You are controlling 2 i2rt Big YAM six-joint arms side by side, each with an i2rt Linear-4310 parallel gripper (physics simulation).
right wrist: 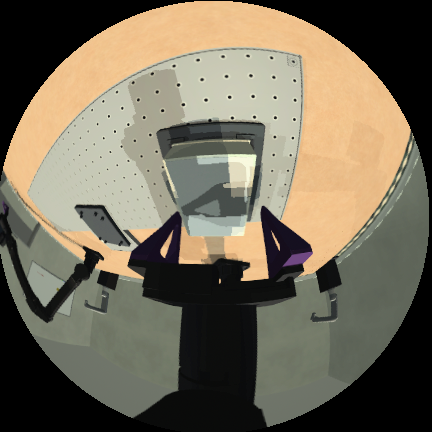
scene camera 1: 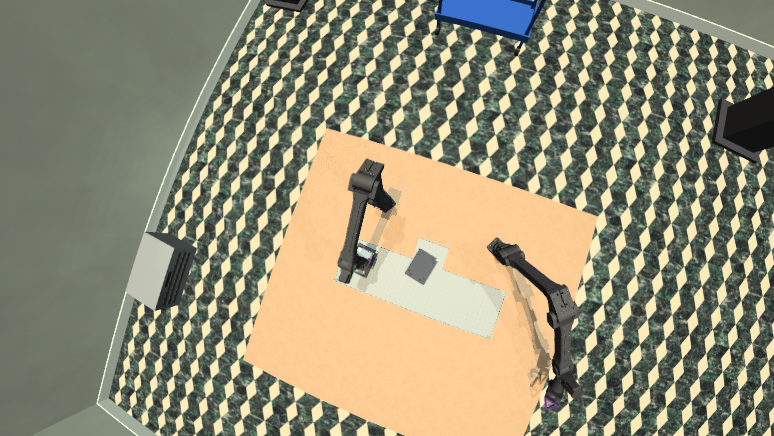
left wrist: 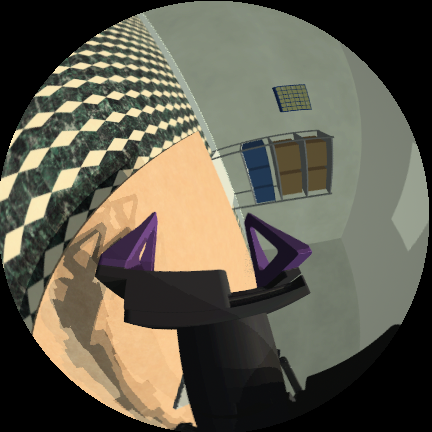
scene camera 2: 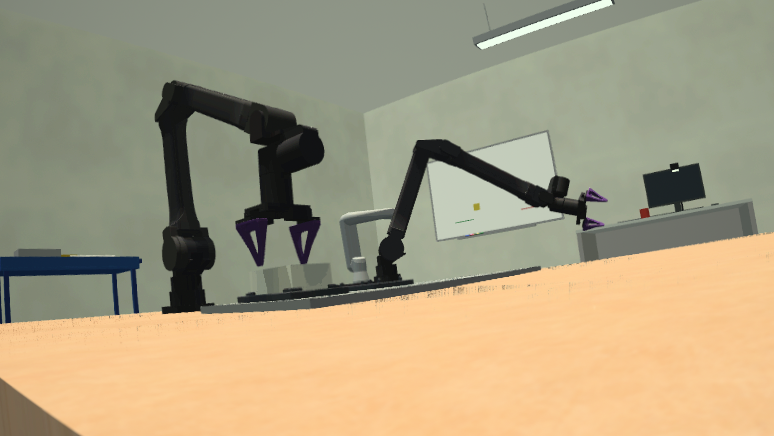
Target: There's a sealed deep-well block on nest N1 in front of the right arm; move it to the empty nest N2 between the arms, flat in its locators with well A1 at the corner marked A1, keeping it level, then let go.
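Frame: origin at the left arm's base, x ahead, y left, z up, level; metres.
Where they show: left gripper, fingertip midpoint: [scene camera 1: 547,402] [left wrist: 202,216] [scene camera 2: 605,213]; right gripper, fingertip midpoint: [right wrist: 219,211] [scene camera 2: 282,265]; left arm's base at its link origin: [right wrist: 93,251] [scene camera 1: 498,249]; right arm's base at its link origin: [right wrist: 229,264] [scene camera 1: 384,200] [scene camera 2: 189,311].
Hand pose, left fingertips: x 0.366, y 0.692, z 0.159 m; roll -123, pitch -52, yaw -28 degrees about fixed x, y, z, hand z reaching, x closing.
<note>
Each offset is from my left fingertips to the top centre of the thing. Level surfaces: height alone.
The sealed deep-well block {dz -0.092, dx +0.234, dy -1.159 m} [scene camera 2: 311,276] [right wrist: 212,185], pale and translucent, sits upright on the dark nest N1 {dz -0.128, dx +0.234, dy -1.159 m} [scene camera 2: 259,297] [right wrist: 215,128]. In scene camera 1 the right arm partly hides it. The empty nest N2 {dz -0.124, dx +0.012, dy -0.915 m} [scene camera 1: 421,266] [right wrist: 102,225] is a dark grey plate between the arms, with small raised studs. My right gripper [scene camera 2: 282,264] [right wrist: 219,211] is open, pointing down, its fingertips close above or beside the block's top; contact cannot be told. My left gripper [scene camera 1: 551,402] [scene camera 2: 605,212] [left wrist: 202,216] is open and empty, far from both nests. No A1 mark is legible.
A pale perforated board {dz -0.146 m} [scene camera 1: 449,297] [right wrist: 240,75] lies under both nests on the orange-tan table {dz -0.159 m} [scene camera 1: 379,341]. The right arm stands at the left in both scene views, the left arm at the right. A blue cart [scene camera 1: 487,18] stands on the floor beyond the table.
</note>
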